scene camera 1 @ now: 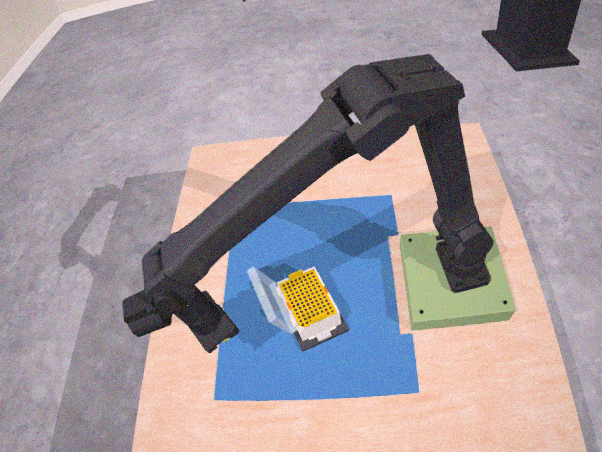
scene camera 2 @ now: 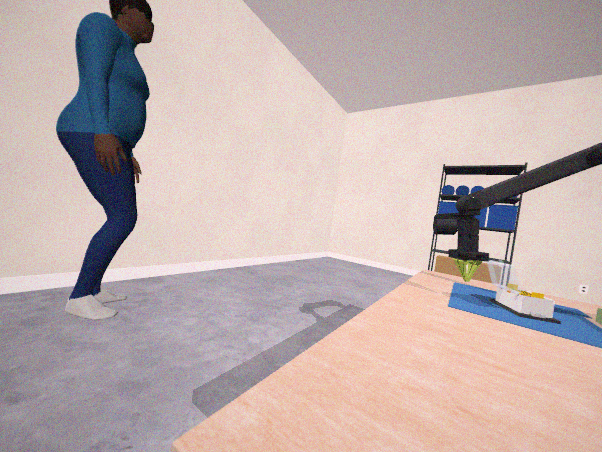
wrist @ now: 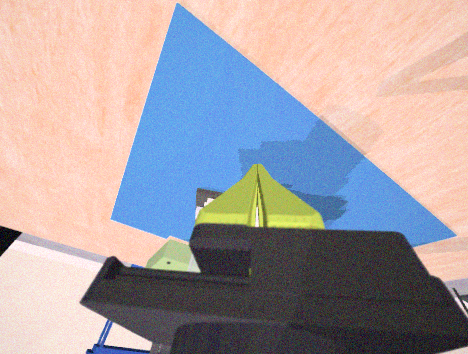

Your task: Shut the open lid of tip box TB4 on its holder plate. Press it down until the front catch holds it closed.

Labels:
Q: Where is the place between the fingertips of my gripper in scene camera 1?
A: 226, 338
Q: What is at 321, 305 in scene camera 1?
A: A yellow perforated tip rack.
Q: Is my gripper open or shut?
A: Shut.

